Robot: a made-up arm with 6 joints.
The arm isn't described. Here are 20 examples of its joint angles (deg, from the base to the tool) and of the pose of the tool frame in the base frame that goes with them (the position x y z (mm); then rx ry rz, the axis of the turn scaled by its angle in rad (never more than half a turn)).
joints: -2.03 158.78 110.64 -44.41 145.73 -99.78
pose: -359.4 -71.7 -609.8 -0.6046 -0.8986 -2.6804
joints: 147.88 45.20 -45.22 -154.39 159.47 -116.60
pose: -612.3 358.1 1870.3 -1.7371 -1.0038 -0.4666
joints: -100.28 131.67 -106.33 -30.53 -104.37 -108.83
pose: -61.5 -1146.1 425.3 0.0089 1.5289 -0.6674
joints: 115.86 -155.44 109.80 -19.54 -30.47 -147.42
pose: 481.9 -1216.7 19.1 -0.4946 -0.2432 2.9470
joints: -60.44 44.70 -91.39 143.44 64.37 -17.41
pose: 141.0 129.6 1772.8 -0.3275 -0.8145 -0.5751
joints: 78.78 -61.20 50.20 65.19 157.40 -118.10
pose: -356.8 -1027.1 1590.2 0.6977 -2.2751 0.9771
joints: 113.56 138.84 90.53 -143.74 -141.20 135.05
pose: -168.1 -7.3 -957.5 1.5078 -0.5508 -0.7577
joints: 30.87 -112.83 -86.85 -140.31 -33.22 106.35
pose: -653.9 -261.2 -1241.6 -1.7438 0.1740 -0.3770
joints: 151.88 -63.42 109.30 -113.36 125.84 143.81
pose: 447.9 -148.8 1394.5 0.3353 1.9989 -1.0574
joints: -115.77 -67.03 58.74 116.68 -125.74 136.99
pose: 363.6 946.5 1578.1 0.1200 -1.0354 1.1204
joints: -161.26 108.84 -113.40 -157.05 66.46 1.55
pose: -769.2 -304.9 1001.4 0.0764 0.1167 -1.3407
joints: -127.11 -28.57 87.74 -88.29 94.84 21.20
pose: -298.9 -124.6 1786.7 0.1221 -0.6833 0.2611
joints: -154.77 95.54 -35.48 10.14 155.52 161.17
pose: -1638.5 -856.2 501.0 -1.4285 -0.0755 -1.3217
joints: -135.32 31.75 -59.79 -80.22 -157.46 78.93
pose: -53.7 -242.9 1922.3 -2.4404 -0.3294 -0.6392
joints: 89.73 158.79 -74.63 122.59 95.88 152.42
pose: -236.9 1313.5 -552.9 1.7733 -0.6610 -0.0653
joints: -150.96 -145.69 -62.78 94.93 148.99 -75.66
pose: 309.7 -81.5 -1337.6 1.1286 0.3138 -1.7121
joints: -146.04 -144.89 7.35 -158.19 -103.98 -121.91
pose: 1183.9 635.6 -1143.5 0.4057 1.9176 2.3405
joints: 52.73 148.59 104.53 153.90 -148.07 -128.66
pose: -96.8 -131.3 -770.8 0.6693 1.2307 -0.4405
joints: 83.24 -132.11 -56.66 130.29 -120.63 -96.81
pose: -34.1 -822.6 -1290.0 1.3929 1.1540 2.1156
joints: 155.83 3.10 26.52 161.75 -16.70 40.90
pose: -674.9 183.1 2380.5 1.6037 -1.3960 -1.0314
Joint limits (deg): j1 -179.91..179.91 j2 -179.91..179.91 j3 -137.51..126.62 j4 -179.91..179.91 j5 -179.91..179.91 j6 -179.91..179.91
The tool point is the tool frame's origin. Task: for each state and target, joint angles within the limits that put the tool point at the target. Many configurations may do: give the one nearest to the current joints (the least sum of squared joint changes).
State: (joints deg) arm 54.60 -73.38 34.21 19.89 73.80 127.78
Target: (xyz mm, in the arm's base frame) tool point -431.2 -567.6 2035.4
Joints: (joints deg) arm 59.40 -48.72 43.65 17.57 72.52 127.43
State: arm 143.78 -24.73 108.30 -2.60 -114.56 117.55
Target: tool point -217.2 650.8 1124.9
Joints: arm 108.27 -7.62 126.19 7.55 -112.65 116.00
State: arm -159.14 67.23 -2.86 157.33 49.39 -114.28
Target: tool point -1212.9 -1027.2 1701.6
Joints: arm -144.82 66.35 -27.91 157.42 63.97 -116.23
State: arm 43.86 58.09 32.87 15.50 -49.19 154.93
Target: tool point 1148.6 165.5 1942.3
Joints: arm 10.34 12.88 53.47 21.78 -64.04 155.12
